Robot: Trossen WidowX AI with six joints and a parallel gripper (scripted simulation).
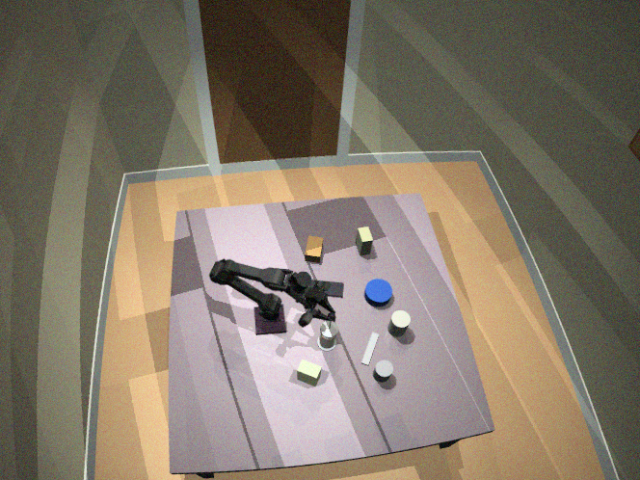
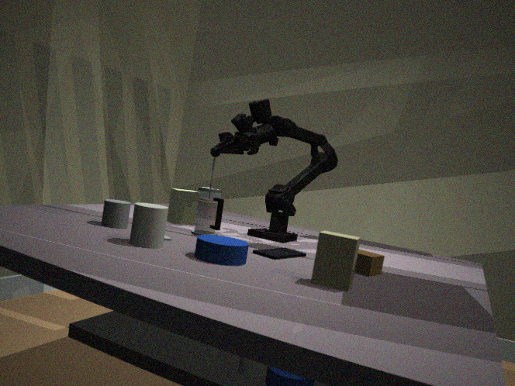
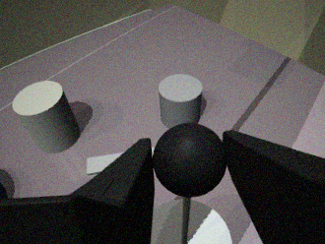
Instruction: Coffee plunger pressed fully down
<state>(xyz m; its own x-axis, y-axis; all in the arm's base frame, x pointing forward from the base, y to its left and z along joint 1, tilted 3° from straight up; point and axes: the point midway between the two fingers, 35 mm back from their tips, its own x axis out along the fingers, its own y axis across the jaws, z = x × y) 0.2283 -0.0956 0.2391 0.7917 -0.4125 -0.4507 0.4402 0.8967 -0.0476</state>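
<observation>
Now: gripper tip 130 mm above the coffee press and 20 mm to the right of it. Also, from my gripper tip: orange block: 470 mm to the left, 220 mm below, 60 mm behind; grey cylinder: 210 mm below, 210 mm ahead, 140 mm to the right.
</observation>
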